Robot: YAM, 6 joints.
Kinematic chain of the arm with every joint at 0, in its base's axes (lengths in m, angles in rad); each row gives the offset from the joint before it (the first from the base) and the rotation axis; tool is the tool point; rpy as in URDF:
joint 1: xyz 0 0 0.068 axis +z
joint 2: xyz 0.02 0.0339 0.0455 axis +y
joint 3: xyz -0.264 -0.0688 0 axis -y
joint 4: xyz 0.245 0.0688 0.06 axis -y
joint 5: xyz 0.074 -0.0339 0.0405 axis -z
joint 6: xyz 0.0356 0 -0.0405 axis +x
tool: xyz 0 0 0 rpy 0 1.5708 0
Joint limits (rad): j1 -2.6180..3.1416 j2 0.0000..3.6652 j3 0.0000..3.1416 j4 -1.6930..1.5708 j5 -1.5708..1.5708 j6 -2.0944..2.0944
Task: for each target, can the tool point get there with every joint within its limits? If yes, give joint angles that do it. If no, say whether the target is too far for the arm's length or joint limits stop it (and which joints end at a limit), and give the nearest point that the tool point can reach.
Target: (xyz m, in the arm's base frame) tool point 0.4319 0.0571 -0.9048
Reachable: no: too far | nearest point 0.3206 0.0424 -0.3725 | short by 0.544 m
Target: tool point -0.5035 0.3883 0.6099
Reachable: no: too far | nearest point -0.4017 0.3098 0.5063 | short by 0.165 m
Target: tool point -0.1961 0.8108 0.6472
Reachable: no: too far | nearest point -0.1277 0.5282 0.4566 | short by 0.348 m
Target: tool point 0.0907 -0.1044 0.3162
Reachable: yes | joints -0.7016 0.6551 0.3044 1.0976 0.6378 0.1226
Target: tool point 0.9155 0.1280 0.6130
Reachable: no: too far | nearest point 0.5624 0.0786 0.4161 | short by 0.407 m
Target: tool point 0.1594 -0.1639 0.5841
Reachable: yes | joints -0.7321 1.6788 2.6936 -1.3172 0.4455 -0.2752
